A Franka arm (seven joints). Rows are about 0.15 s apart.
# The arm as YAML. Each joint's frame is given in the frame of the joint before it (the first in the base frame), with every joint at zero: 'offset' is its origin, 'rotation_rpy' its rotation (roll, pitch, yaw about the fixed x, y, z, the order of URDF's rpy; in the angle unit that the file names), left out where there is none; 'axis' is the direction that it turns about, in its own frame. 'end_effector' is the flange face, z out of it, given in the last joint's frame.
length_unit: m
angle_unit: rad
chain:
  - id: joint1
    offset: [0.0, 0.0, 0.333]
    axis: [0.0, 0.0, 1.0]
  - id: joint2
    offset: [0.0, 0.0, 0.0]
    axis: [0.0, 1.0, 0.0]
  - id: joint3
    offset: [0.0, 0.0, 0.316]
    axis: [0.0, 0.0, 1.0]
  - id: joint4
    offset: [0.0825, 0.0, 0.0]
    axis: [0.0, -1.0, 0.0]
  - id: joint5
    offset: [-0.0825, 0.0, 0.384]
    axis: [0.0, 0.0, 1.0]
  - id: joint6
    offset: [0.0, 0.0, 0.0]
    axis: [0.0, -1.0, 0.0]
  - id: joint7
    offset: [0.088, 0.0, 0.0]
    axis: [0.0, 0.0, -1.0]
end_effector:
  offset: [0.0, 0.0, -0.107]
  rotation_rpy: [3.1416, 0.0, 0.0]
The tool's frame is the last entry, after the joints.
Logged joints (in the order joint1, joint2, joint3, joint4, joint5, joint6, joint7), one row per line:
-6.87, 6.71, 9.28, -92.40, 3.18, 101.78, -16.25
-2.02, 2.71, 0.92, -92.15, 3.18, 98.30, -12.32
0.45, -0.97, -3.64, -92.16, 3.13, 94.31, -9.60
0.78, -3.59, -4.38, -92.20, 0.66, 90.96, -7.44
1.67, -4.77, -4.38, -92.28, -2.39, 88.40, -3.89
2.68, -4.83, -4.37, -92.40, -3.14, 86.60, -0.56
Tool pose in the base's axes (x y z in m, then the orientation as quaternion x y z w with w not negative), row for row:
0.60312, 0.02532, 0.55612, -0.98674, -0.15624, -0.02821, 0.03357
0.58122, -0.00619, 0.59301, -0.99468, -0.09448, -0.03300, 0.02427
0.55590, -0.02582, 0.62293, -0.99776, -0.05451, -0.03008, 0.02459
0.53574, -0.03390, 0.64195, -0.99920, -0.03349, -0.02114, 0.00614
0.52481, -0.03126, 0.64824, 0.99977, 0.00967, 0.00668, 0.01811
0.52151, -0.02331, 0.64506, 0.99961, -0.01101, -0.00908, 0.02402
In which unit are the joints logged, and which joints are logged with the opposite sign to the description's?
The joints are logged in degrees. Opposite sign: none.
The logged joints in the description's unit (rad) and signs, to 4 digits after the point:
-0.1199, 0.1171, 0.1620, -1.6127, 0.0555, 1.7764, -0.2836
-0.0353, 0.0473, 0.0161, -1.6083, 0.0555, 1.7157, -0.2150
0.0079, -0.0169, -0.0635, -1.6085, 0.0546, 1.6460, -0.1676
0.0136, -0.0627, -0.0764, -1.6092, 0.0115, 1.5876, -0.1299
0.0291, -0.0833, -0.0764, -1.6106, -0.0417, 1.5429, -0.0679
0.0468, -0.0843, -0.0763, -1.6127, -0.0548, 1.5115, -0.0098

